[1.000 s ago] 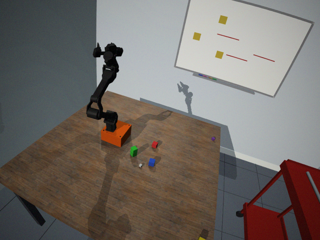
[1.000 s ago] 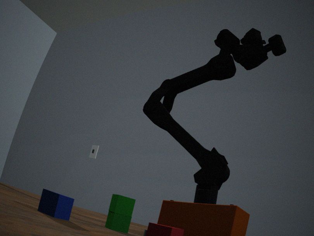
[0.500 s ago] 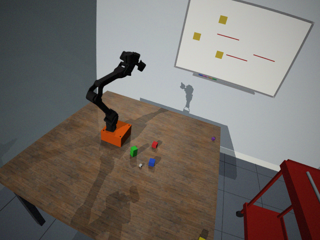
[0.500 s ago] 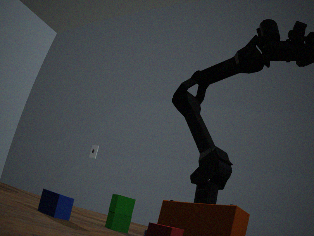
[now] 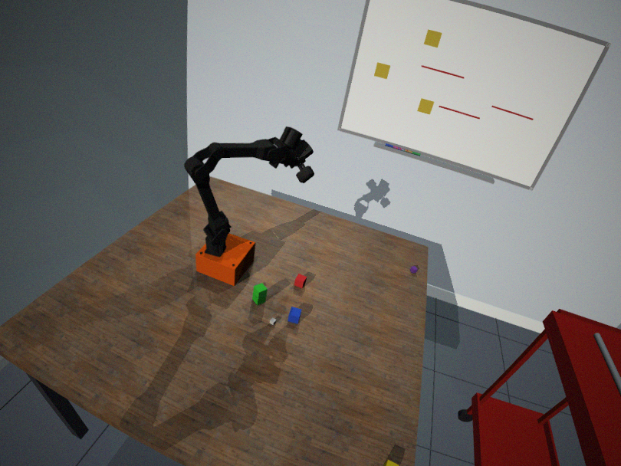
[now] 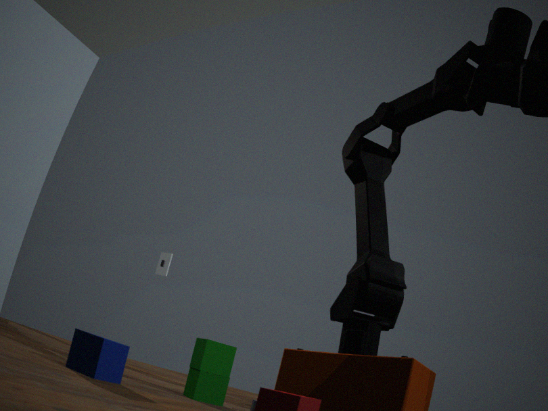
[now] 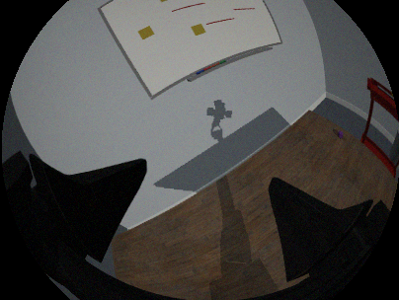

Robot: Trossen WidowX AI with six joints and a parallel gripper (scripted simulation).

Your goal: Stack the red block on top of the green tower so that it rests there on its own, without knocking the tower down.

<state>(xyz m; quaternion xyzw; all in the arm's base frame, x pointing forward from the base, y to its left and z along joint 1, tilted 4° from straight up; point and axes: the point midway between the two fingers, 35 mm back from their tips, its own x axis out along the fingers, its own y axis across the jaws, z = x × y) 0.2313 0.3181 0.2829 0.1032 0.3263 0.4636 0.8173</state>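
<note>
The red block lies 37 cm below my gripper tip, 29 cm to the right of it and 10 cm ahead of it. From my gripper tip the other things lie so: small purple piece (58 cm ahead, 37 cm below, 1 cm to the right); small white piece (51 cm to the right, 38 cm below, 6 cm ahead); blue block (47 cm to the right, 37 cm below, 13 cm ahead).
</note>
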